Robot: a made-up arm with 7 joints.
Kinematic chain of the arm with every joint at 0, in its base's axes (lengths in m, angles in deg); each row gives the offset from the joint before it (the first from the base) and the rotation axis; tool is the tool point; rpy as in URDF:
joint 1: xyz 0 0 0.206 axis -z
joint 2: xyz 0 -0.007 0.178 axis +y
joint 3: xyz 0 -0.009 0.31 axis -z
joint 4: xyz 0 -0.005 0.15 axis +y
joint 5: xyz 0 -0.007 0.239 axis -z
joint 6: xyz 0 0 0.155 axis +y
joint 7: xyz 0 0 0.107 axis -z
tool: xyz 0 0 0 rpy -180 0 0
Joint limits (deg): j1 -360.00..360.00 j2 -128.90..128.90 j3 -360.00..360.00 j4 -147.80..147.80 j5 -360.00..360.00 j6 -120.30..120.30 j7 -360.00..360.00
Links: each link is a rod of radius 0.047 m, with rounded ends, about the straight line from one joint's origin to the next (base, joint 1, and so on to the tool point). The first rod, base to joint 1, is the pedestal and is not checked.
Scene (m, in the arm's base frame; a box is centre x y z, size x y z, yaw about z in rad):
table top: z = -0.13
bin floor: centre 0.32 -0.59 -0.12 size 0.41 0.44 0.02 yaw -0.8
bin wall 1: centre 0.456 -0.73 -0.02 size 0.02 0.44 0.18 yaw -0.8
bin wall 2: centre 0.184 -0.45 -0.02 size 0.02 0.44 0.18 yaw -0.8
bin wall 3: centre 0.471 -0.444 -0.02 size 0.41 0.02 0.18 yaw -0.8
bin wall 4: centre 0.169 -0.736 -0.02 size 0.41 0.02 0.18 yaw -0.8
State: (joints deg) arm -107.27 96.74 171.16 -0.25 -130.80 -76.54 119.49
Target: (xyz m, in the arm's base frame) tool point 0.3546 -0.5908 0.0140
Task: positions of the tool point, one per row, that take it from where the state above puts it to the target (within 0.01 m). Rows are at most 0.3 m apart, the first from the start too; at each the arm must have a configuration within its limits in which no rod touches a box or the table.
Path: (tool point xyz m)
1: -0.1125 0.8792 0.3049
2: 0.1256 0.8694 0.2501
3: 0.3667 0.7799 0.2011
4: 0.5776 0.6080 0.1631
5: 0.7240 0.3665 0.1404
6: 0.7782 0.0844 0.1357
7: 0.7269 -0.1979 0.1494
8: 0.5768 -0.4356 0.1800
9: 0.3546 -0.5908 0.2243
10: 0.3612 -0.5981 0.1217
11: 0.3546 -0.5908 0.0140

